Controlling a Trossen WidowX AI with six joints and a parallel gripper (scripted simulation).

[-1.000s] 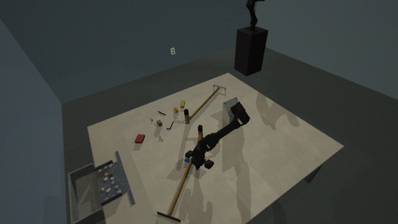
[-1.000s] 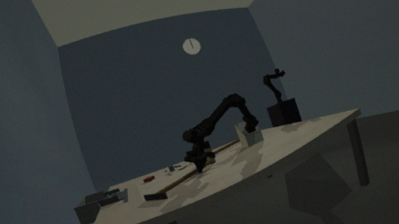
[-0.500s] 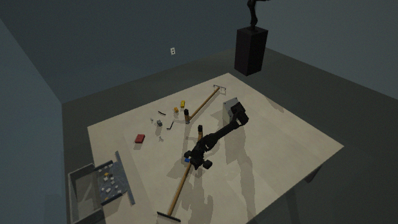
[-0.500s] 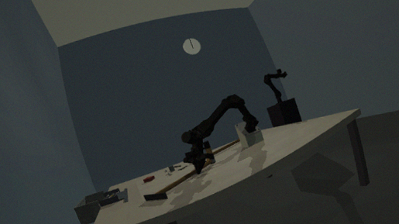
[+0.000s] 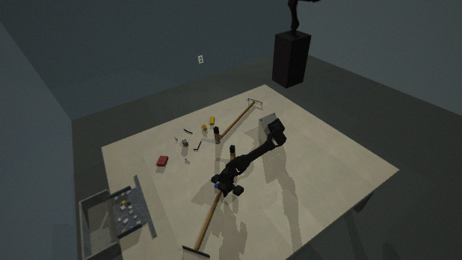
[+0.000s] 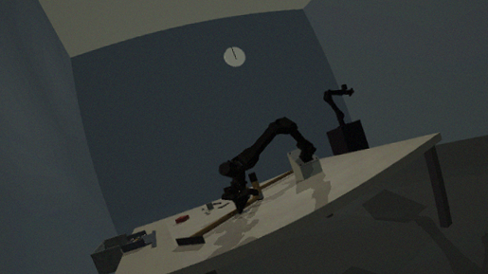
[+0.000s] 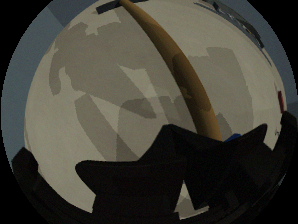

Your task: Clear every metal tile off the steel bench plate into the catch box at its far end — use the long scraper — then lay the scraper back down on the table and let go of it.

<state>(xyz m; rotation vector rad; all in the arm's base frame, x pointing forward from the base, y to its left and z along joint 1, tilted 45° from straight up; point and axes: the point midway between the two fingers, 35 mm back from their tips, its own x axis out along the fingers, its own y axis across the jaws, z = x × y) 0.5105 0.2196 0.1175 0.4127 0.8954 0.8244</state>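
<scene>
Now: gripper tip 5 cm below the long scraper, 3 cm short of it and 2 cm to the left of it. The rest, counted from my gripper tip: black hex key: 46 cm to the right, 2 cm behind, 1 cm below; then blue piece: 7 cm to the right, 1 cm behind; then red block: 46 cm to the right, 23 cm ahead.
</scene>
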